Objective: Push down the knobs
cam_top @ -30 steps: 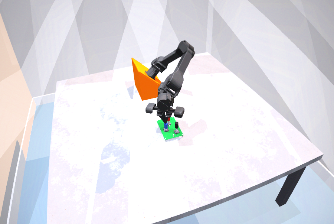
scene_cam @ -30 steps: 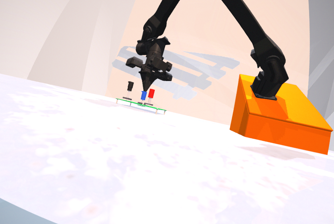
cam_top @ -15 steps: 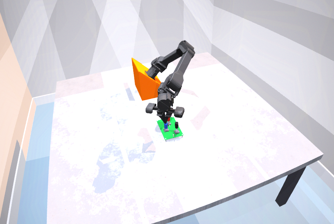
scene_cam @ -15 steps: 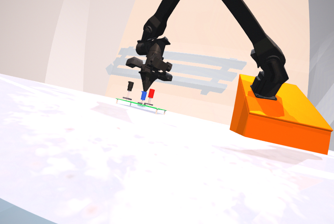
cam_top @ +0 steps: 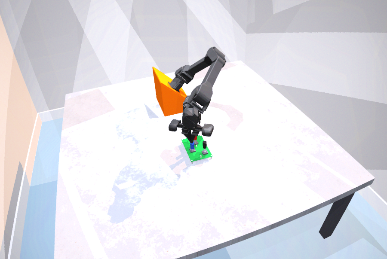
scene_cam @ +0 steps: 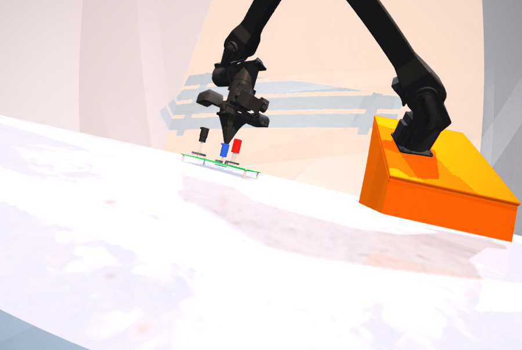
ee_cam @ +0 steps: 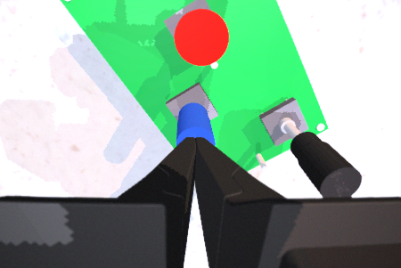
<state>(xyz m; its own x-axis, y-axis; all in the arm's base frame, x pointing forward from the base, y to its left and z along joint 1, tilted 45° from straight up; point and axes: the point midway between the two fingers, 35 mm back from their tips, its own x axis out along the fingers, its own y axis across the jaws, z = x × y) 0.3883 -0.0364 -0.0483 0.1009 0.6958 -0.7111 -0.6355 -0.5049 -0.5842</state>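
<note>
Now: gripper tip 10 mm above the blue knob. The rest, counted from my gripper tip: black knob (40 mm to the left, 40 mm ahead, 10 mm above).
</note>
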